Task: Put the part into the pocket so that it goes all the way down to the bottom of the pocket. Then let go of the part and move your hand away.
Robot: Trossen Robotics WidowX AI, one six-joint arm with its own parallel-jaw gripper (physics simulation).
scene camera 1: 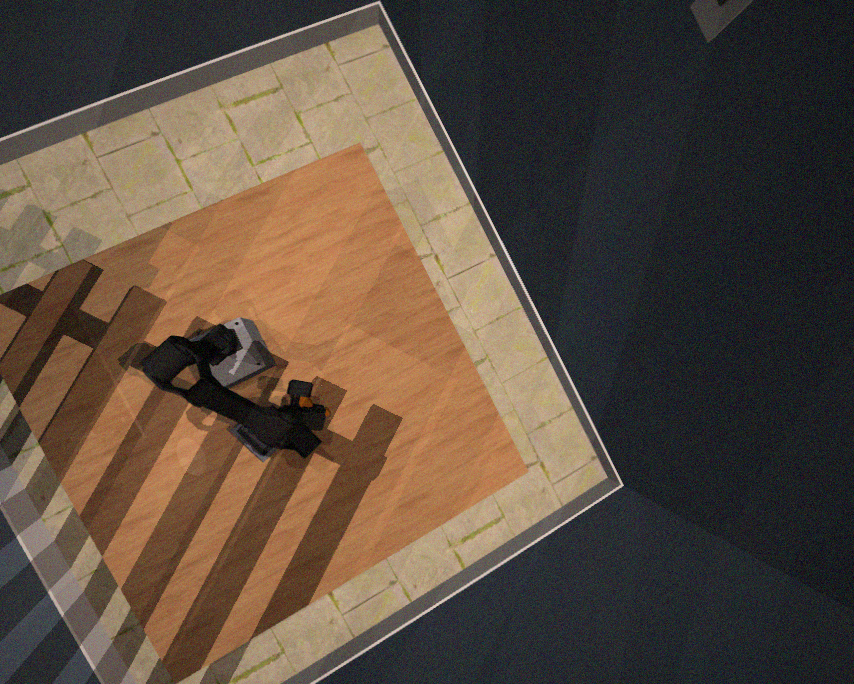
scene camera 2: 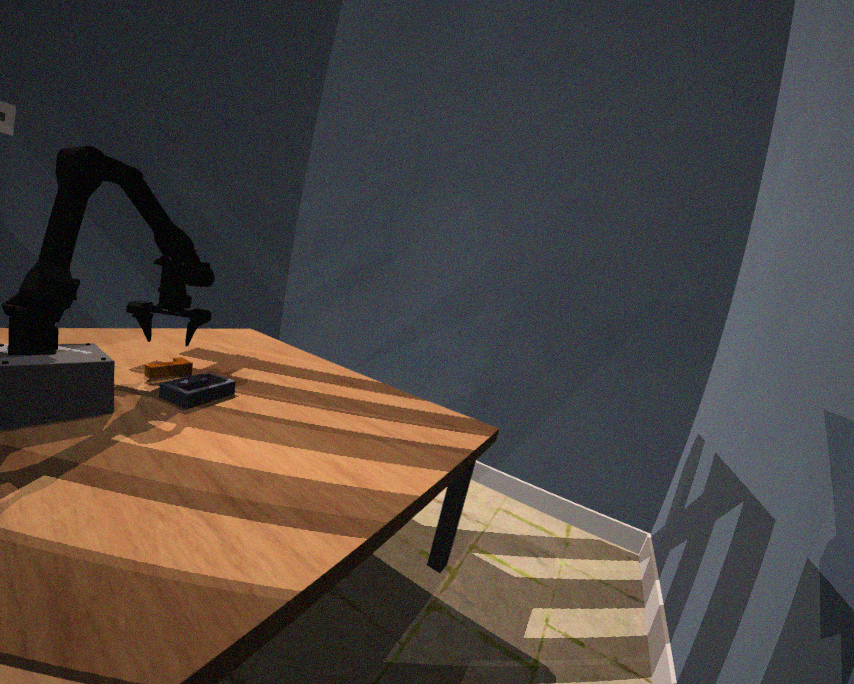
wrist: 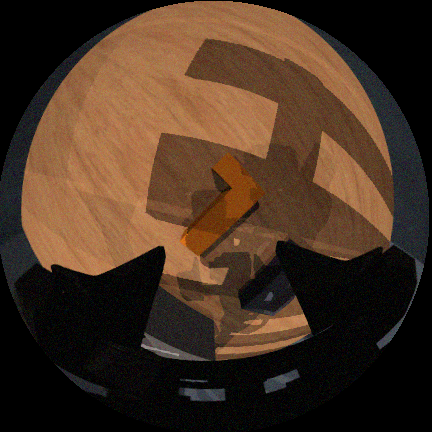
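Where they show: gripper, fingertip midpoint: (scene camera 1: 301, 409) (scene camera 2: 168, 343) (wrist: 221, 249); arm's base, link origin: (scene camera 1: 227, 342) (scene camera 2: 31, 351) (wrist: 140, 350).
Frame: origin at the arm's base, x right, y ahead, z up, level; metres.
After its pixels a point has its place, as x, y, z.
The orange L-shaped part (scene camera 1: 305, 401) @(-0.108, 0.254, -0.075) (scene camera 2: 168, 368) @(-0.090, 0.269, -0.083) (wrist: 220, 215) @(-0.109, 0.277, -0.075) lies flat on the table, apart from the pocket block. The dark blue-grey block with the pocket (scene camera 1: 250, 443) @(0.095, 0.300, -0.074) (scene camera 2: 206, 394) @(0.113, 0.286, -0.083) (wrist: 260, 303) @(0.060, 0.241, -0.069) sits beside it, on the near side in the second scene view. The arm partly covers the block in the first scene view, and a finger covers part of it in the wrist view. My gripper (scene camera 2: 168, 342) @(-0.103, 0.269, -0.019) (wrist: 221, 249) @(-0.103, 0.269, -0.019) is open and empty, pointing down a little above the part. In the first scene view the arm hides much of the gripper and part.
The grey robot base (scene camera 1: 249, 361) @(-0.032, 0.075, -0.003) (scene camera 2: 60, 388) @(0.099, 0.033, -0.042) (wrist: 185, 322) @(0.013, 0.110, -0.061) stands on the wooden table (scene camera 1: 327, 249) @(-0.374, -0.178, -0.104) (scene camera 2: 285, 456) @(0.398, 0.312, -0.105) (wrist: 100, 125) @(-0.333, 0.216, -0.105), to the left of the part and block in the second scene view. Striped shadows cross the table. Its right corner drops to a tiled floor.
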